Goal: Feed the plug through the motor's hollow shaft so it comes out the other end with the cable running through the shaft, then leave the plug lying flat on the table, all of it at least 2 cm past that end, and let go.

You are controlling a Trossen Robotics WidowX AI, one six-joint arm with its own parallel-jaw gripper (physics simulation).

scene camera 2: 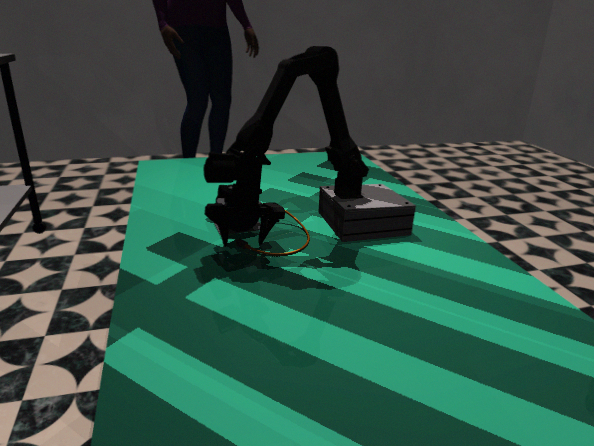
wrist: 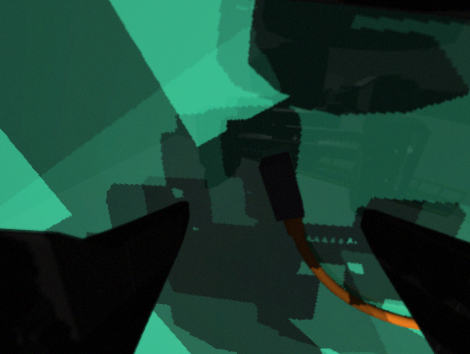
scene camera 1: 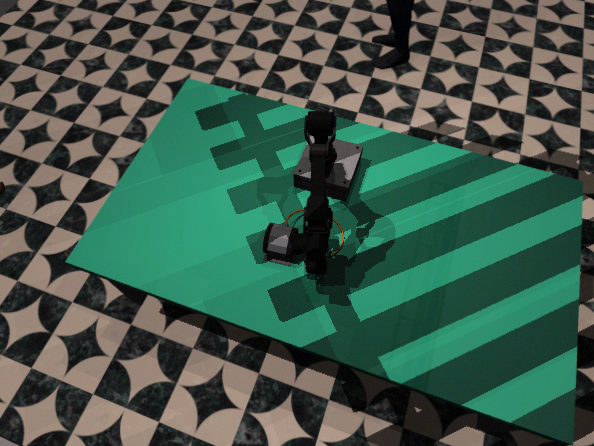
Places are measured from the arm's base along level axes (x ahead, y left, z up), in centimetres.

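Where they show: gripper, fingertip midpoint: [scene camera 2: 242,245] [wrist: 274,213]; arm's base, link origin: [scene camera 2: 348,194].
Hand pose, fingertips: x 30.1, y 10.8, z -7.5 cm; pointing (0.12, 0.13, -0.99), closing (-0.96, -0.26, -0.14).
Each offset is from my fingertips to the top centre of the thing. Level surfaces: height alone.
The dark box-shaped plug {dz +0.3, dx +0.1, dy -1.4 cm} [scene camera 2: 242,243] [wrist: 282,187] lies on the table between the open fingertips, nearer the right one in the wrist view. Its orange cable [scene camera 1: 343,237] [scene camera 2: 308,239] [wrist: 325,277] curves away in a loop. The arm hides the plug in scene camera 1. The motor {dz +9.2, dx -0.5, dy -14.0 cm} [scene camera 1: 279,241], a grey and black cylinder on a pinkish base, stands beside my gripper in scene camera 1; in scene camera 2 it is mostly hidden behind the gripper. Its shaft opening cannot be made out. My gripper [scene camera 1: 316,267] [scene camera 2: 243,244] [wrist: 274,213] is open and points down, its fingertips low over the table.
The arm's grey base box [scene camera 1: 350,162] [scene camera 2: 378,225] stands on the green table {dz -1.1 cm} [scene camera 1: 165,210] [scene camera 2: 280,330], with the cable loop between it and the gripper. Dark shadows fall around the plug. A person [scene camera 1: 397,32] [scene camera 2: 205,85] stands beyond the table.
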